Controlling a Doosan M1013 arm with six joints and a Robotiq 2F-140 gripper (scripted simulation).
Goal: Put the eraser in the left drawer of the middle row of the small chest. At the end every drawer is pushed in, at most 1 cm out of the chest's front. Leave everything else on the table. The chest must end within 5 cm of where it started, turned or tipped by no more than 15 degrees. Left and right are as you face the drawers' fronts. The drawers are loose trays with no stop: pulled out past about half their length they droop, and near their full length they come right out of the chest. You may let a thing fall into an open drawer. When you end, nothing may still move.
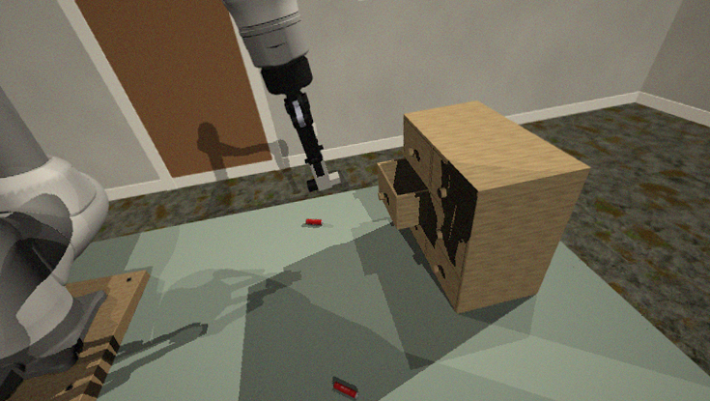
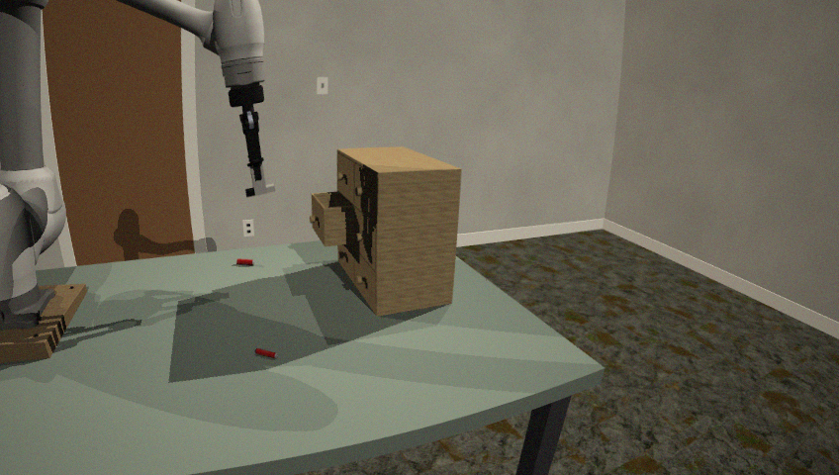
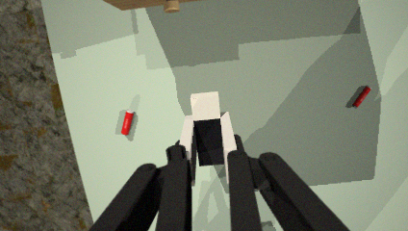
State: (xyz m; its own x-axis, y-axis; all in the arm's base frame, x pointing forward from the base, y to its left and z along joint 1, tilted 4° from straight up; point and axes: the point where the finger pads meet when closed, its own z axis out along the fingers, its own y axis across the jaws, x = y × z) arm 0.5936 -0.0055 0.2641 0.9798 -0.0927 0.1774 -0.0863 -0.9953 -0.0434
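The eraser lies 1 cm ahead of my hand and 3 cm below it.
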